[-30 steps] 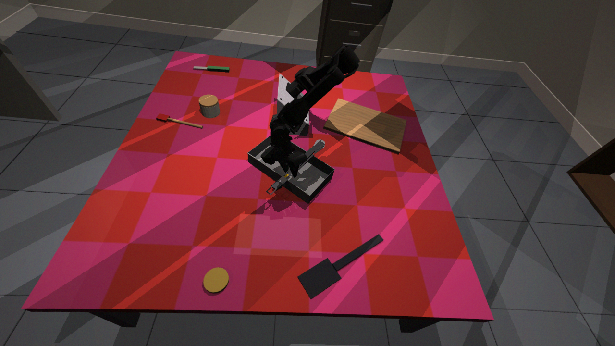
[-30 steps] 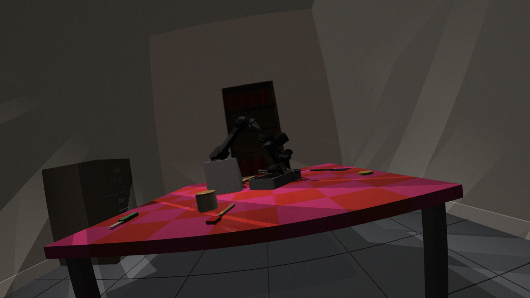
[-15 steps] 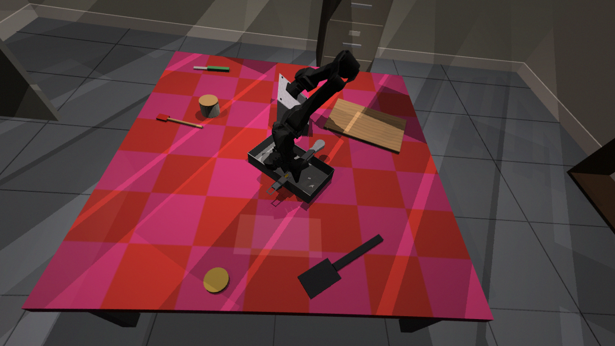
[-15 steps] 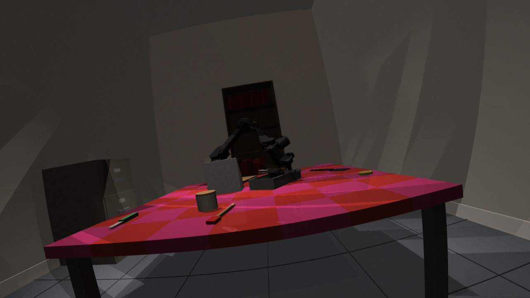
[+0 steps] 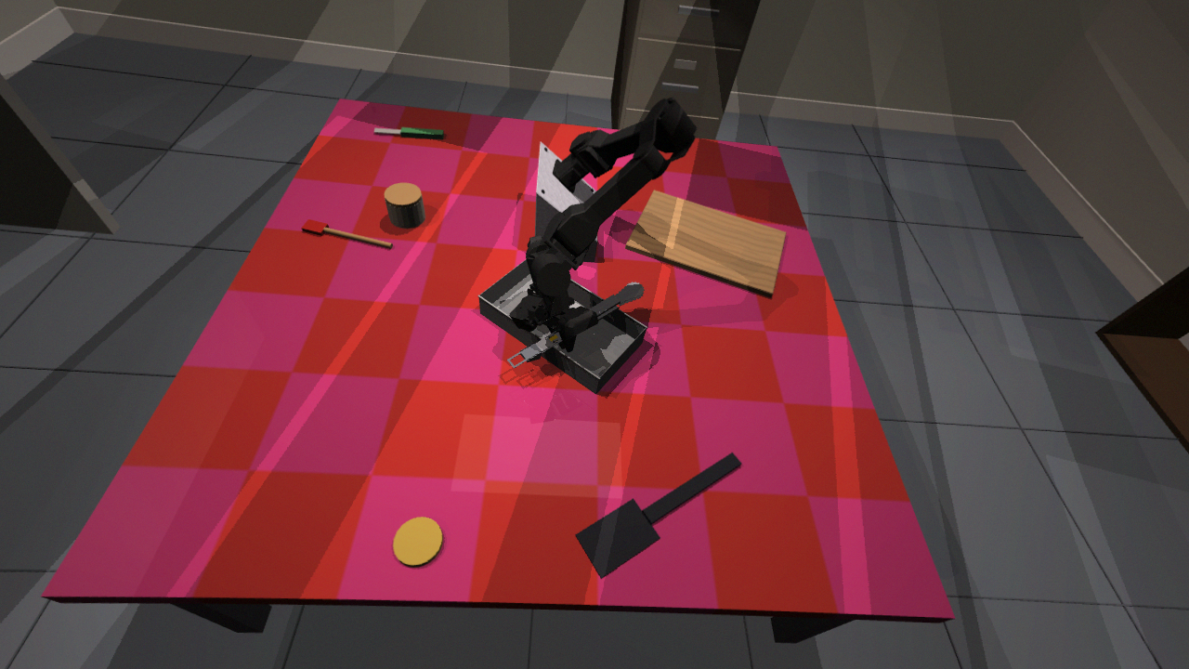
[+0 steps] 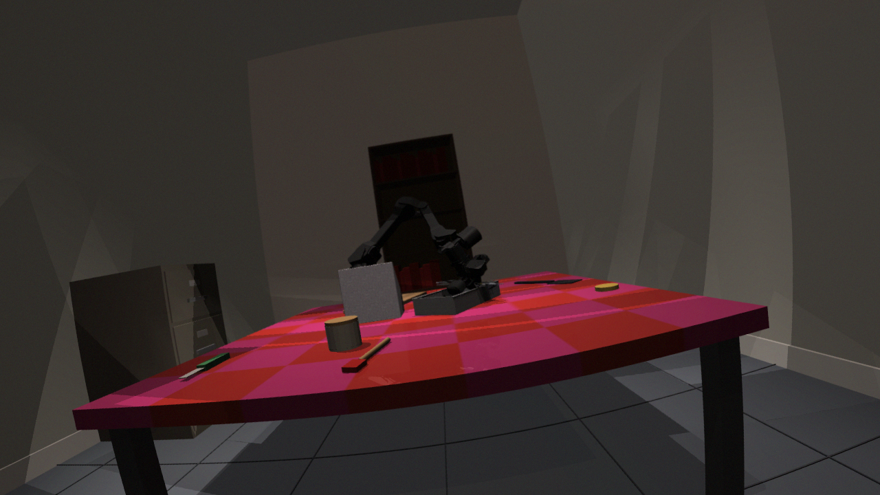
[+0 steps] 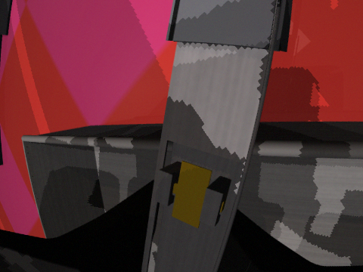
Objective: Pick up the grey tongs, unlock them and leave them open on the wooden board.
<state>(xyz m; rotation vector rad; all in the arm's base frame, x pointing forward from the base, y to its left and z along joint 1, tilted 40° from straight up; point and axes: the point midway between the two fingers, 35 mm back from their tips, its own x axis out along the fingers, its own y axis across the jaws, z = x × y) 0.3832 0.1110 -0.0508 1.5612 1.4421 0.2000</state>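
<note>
Now: gripper tip 70 mm past the roasting tin and 20 mm to the left of it. Round my gripper tip: yellow lock (30 mm to the right, 30 mm above); then yellow disc (380 mm ahead, 180 mm to the right, 20 mm below); then black spatula (280 mm ahead, 190 mm to the left, 30 mm below).
</note>
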